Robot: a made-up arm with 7 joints. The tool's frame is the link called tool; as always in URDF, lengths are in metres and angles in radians.
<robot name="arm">
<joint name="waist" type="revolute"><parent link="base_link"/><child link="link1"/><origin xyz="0.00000 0.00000 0.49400"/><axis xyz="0 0 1"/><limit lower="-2.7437" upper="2.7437" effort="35" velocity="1.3"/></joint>
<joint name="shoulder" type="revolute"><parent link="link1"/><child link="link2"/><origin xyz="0.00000 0.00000 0.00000" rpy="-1.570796 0.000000 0.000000"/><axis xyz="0 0 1"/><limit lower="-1.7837" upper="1.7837" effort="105" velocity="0.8"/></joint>
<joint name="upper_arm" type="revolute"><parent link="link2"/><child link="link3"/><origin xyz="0.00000 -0.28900 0.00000" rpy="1.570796 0.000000 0.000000"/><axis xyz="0 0 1"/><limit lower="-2.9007" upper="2.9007" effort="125" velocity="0.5"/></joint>
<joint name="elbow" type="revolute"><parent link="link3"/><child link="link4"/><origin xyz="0.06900 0.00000 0.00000" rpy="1.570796 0.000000 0.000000"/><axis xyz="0 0 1"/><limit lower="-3.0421" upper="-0.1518" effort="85" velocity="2.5"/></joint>
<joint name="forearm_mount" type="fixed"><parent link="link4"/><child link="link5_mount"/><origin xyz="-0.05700 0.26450 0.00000"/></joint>
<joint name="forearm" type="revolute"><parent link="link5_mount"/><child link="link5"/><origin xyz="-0.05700 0.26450 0.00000" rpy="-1.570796 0.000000 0.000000"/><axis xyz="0 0 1"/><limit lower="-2.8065" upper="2.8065" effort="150" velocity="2.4"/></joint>
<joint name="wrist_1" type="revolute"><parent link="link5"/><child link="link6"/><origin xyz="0.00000 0.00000 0.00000" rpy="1.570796 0.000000 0.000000"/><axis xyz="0 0 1"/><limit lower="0.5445" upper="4.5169" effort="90" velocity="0.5"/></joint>
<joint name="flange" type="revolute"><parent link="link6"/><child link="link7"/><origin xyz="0.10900 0.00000 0.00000" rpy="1.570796 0.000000 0.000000"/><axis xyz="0 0 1"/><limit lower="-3.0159" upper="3.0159" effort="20" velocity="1.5"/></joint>
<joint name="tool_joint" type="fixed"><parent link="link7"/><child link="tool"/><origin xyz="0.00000 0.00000 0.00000"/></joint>
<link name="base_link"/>
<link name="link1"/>
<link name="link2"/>
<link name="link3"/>
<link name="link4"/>
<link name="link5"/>
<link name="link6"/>
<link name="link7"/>
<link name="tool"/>
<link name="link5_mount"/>
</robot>
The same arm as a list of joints. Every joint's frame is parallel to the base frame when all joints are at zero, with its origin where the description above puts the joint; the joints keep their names.
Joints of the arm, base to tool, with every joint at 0 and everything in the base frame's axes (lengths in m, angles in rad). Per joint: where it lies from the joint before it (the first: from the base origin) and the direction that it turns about. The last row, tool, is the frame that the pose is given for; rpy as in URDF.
waist: axis 0 0 1 xyz 0 0 0.494
shoulder: axis 0 1 0 xyz 0 0 0
upper_arm: axis 0 0 1 xyz 0 0 0.289
elbow: axis 0 -1 0 xyz 0.069 0 0
forearm: axis 0 0 1 xyz -0.114 0 0.529
wrist_1: axis 0 -1 0 xyz 0 0 0
flange: axis 0 0 -1 xyz 0.109 0 0
tool: xyz 0 0 0 rpy 3.1416 0 0
Joint limits (rad, base to tool): -2.7437..2.7437 -1.7837..1.7837 -2.9007..2.9007 -3.0421..-0.1518 -2.8065..2.8065 0.5445..4.5169 -3.0159..3.0159

